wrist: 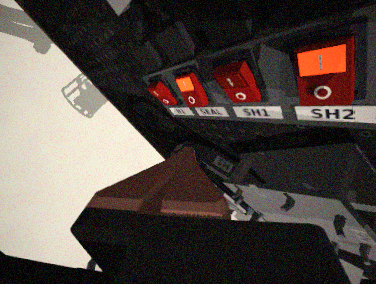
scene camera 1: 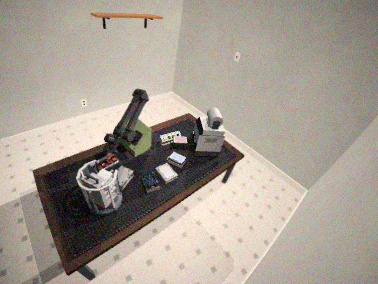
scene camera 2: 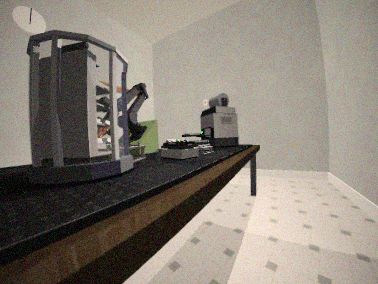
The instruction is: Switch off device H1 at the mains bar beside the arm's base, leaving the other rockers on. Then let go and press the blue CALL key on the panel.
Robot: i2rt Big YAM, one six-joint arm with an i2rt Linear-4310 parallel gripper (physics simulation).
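Frame: origin at the arm's base, x ahead, y left, z up, level; centimetres.
Seen in the pictures: gripper, fingertip midpoint: (wrist: 189, 154) (scene camera 1: 107, 160); arm's base, origin of the base link: (scene camera 1: 136, 137) (scene camera 2: 139, 133).
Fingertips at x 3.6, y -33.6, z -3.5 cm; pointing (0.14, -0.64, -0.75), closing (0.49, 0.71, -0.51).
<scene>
Offsets run from my fingertips to a thing's top centre.
The mains bar {dz -4.6, dx -5.2, dy -0.1 cm} (wrist: 275, 80) (scene camera 1: 109, 162) stands behind the round glass-walled machine. In the wrist view, its H1 rocker {dz -4.6, dx -2.4, dy -7.8 cm} (wrist: 162, 93) and SH1 rocker {dz -4.6, dx -1.7, dy +2.2 cm} (wrist: 238, 82) are dark. The SEAL rocker {dz -4.6, dx -2.0, dy -2.8 cm} (wrist: 191, 90) and SH2 rocker {dz -4.6, dx -1.4, dy +7.2 cm} (wrist: 325, 72) glow orange on their I side. My gripper (wrist: 189, 154) (scene camera 1: 109, 156) is shut and empty, its brown fingertips pointing down near the bar and apart from the rockers in the wrist view. The white key panel {dz -1.5, dx +9.2, dy +66.4 cm} (scene camera 1: 171, 137) lies at the back of the table; its blue key {dz -2.4, dx +13.6, dy +72.9 cm} (scene camera 1: 178, 134) shows small.
The round glass-walled machine {dz +23.6, dx +23.9, dy -19.4 cm} (scene camera 1: 100, 187) (scene camera 2: 80, 170) stands close beside the bar. A green block (scene camera 1: 141, 140) (scene camera 2: 150, 136) is by the arm's base. Several small trays lie mid-table, including a white one {dz -5.6, dx +37.6, dy +31.9 cm} (scene camera 1: 166, 172). A grey machine {dz +35.7, dx +41.8, dy +83.1 cm} (scene camera 1: 210, 142) (scene camera 2: 220, 127) stands at the far right.
</scene>
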